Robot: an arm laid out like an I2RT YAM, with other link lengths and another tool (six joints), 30 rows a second.
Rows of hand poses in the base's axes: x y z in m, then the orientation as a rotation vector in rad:
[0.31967, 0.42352, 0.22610, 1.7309, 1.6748, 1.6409]
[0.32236, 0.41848, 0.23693, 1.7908, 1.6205, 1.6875]
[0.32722, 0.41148, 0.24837, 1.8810, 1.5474, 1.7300]
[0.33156, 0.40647, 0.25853, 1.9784, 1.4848, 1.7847]
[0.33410, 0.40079, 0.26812, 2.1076, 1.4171, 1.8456]
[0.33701, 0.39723, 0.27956, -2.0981, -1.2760, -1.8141]
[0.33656, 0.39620, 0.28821, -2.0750, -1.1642, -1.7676]
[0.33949, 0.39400, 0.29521, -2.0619, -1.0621, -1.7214]
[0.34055, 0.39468, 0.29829, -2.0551, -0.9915, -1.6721]
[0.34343, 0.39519, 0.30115, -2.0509, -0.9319, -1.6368]
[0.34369, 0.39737, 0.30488, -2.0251, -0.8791, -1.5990]
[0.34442, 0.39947, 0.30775, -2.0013, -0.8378, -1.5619]
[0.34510, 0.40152, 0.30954, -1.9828, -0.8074, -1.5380]
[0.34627, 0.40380, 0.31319, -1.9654, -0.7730, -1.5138]
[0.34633, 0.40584, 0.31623, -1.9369, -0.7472, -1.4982]
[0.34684, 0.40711, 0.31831, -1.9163, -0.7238, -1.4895]
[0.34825, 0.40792, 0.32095, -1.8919, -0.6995, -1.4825]
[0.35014, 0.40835, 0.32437, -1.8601, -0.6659, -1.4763]
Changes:
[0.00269, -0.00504, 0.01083, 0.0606, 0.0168, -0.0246]
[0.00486, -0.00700, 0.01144, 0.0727, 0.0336, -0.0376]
[0.00434, -0.00501, 0.01016, 0.0846, 0.0420, -0.0215]
[0.00254, -0.00568, 0.00959, 0.1041, 0.0632, -0.0155]
[0.00291, -0.00356, 0.01144, 0.1059, 0.0510, -0.0059]
[-0.00045, -0.00103, 0.00865, 0.0916, 0.0517, 0.0076]
[0.00293, -0.00220, 0.00700, 0.0798, 0.0509, -0.0002]
[0.00106, 0.00068, 0.00308, 0.0559, 0.0478, 0.0035]
[0.00288, 0.00051, 0.00286, 0.0451, 0.0366, -0.0020]
[0.00026, 0.00218, 0.00373, 0.0540, 0.0328, 0.0135]
[0.00073, 0.00210, 0.00287, 0.0455, 0.0303, 0.0154]
[0.00068, 0.00205, 0.00179, 0.0336, 0.0199, 0.0100]
[0.00117, 0.00228, 0.00365, 0.0354, 0.0215, 0.0076]
[0.00006, 0.00204, 0.00304, 0.0363, 0.0108, 0.0130]
[0.00051, 0.00127, 0.00208, 0.0288, 0.0074, 0.0060]
[0.00141, 0.00081, 0.00264, 0.0317, 0.0055, 0.0067]
[0.00189, 0.00043, 0.00342, 0.0420, 0.0056, 0.0061]

